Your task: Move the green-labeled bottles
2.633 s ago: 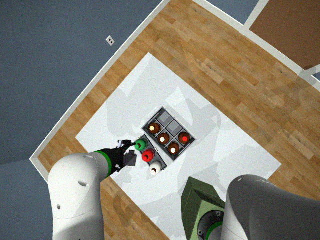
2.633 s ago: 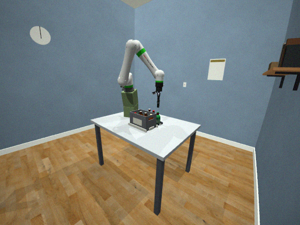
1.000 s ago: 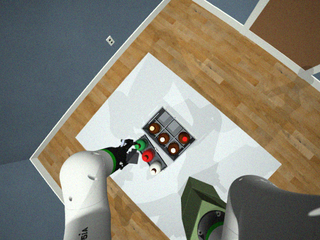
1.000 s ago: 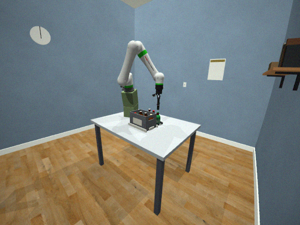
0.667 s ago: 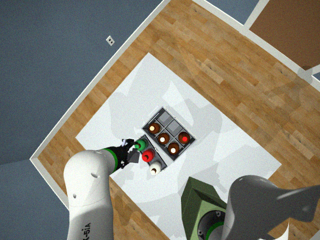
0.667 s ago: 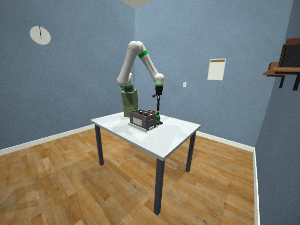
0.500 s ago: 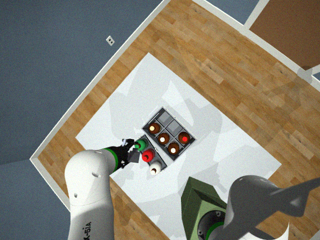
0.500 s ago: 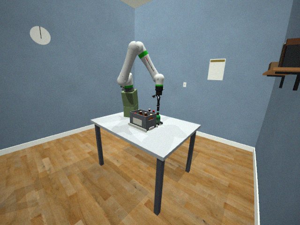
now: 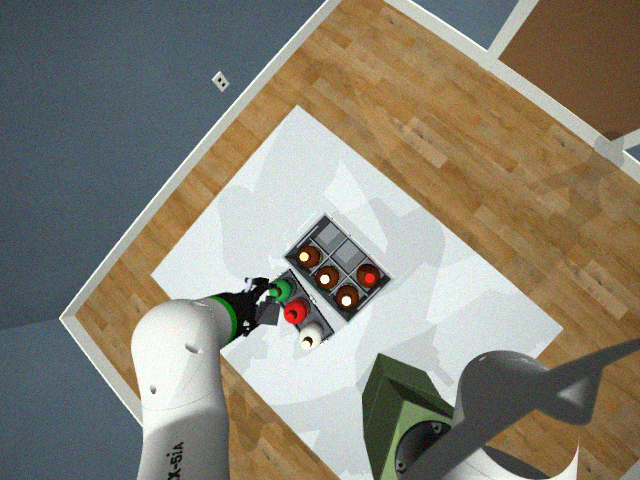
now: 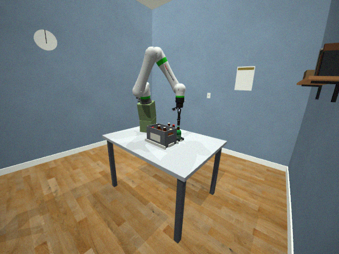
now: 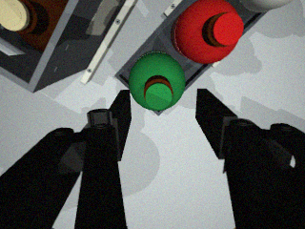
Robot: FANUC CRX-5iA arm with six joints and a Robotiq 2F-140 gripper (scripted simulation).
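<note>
The green-labeled bottle lies 130 mm below my hand. From my hand the other things lie so: white bottle: 170 mm behind, 20 mm to the left, 130 mm below; red-labeled bottle: 80 mm behind, 10 mm to the left, 130 mm below; dark tray: 90 mm behind, 10 mm to the left, 200 mm below.
</note>
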